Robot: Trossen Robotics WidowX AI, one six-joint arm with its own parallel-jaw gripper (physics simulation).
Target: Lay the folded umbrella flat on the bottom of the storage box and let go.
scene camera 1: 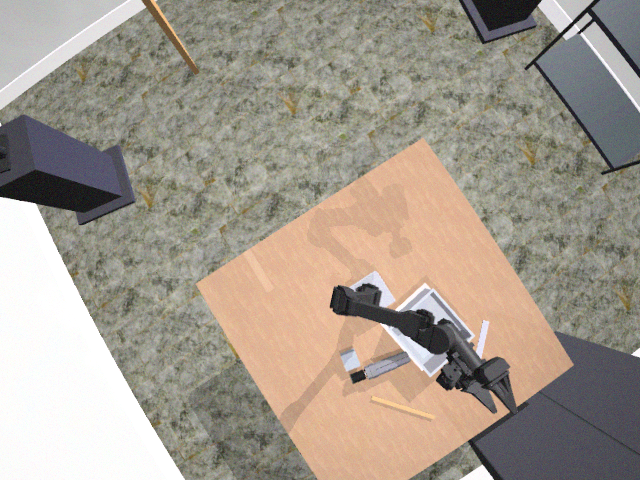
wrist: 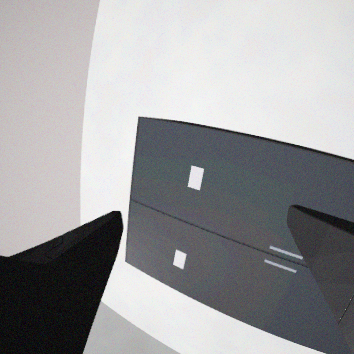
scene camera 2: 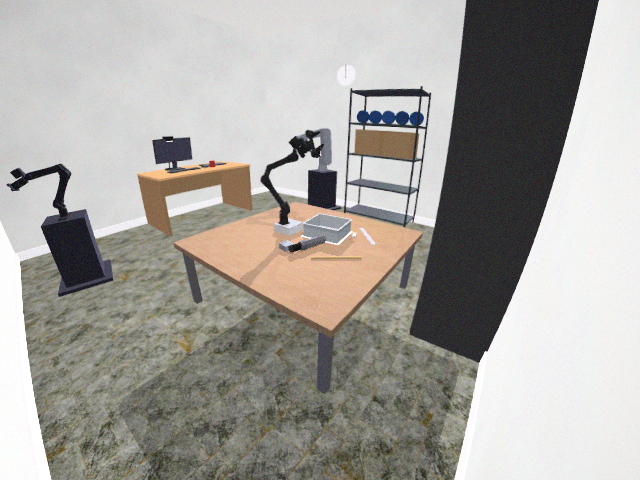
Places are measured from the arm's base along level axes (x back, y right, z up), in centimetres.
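Where they show: gripper, fingertip midpoint: [scene camera 1: 505, 413] [wrist: 206, 217] [scene camera 2: 321, 137]; arm's base at its link origin: [scene camera 1: 364, 292] [scene camera 2: 284, 223].
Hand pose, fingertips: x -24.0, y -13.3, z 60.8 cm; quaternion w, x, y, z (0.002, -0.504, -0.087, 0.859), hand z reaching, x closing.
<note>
Things, the pixels of their top centre, and the offset from my fingertips. Level surfaces: height alone.
- folded umbrella at its top centre: [scene camera 1: 381, 370] [scene camera 2: 308, 239] dx -10.2, dy +18.8, dz -60.5 cm
- pale grey open storage box at its top centre: [scene camera 1: 432, 332] [scene camera 2: 328, 221] dx -1.5, dy -6.7, dz -56.7 cm
- small pale block at its top centre: [scene camera 1: 350, 361] [scene camera 2: 286, 243] dx -2.5, dy +30.0, dz -62.8 cm
- yellow stick at its top centre: [scene camera 1: 403, 408] [scene camera 2: 336, 256] dx -32.1, dy +15.5, dz -65.2 cm
- white strip at its top centre: [scene camera 1: 479, 352] [scene camera 2: 367, 235] dx -22.2, dy -26.4, dz -66.2 cm
- table at its surface level: dz -66.4 cm
The folded umbrella [scene camera 1: 387, 365] [scene camera 2: 311, 242], grey with a black handle, lies on the table beside the storage box. Its grey end is close to the box wall; whether they touch I cannot tell. The pale grey open storage box [scene camera 1: 433, 364] [scene camera 2: 317, 234] stands on the table, partly hidden under the arm in scene camera 1; no umbrella shows in its visible interior. My gripper [scene camera 1: 505, 411] [scene camera 2: 317, 143] [wrist: 206, 217] is open and empty, high above the table, away from the umbrella. Neither umbrella nor box shows in the wrist view.
A small pale block [scene camera 1: 349, 359] [scene camera 2: 285, 245] sits near the umbrella's handle. A yellow stick [scene camera 1: 403, 407] [scene camera 2: 336, 257] and a white strip [scene camera 1: 482, 338] [scene camera 2: 367, 236] lie on the table [scene camera 1: 289, 320] [scene camera 2: 330, 289]. A dark cabinet [scene camera 1: 584, 403] [scene camera 2: 506, 155] [wrist: 165, 165] stands beyond the table's edge.
</note>
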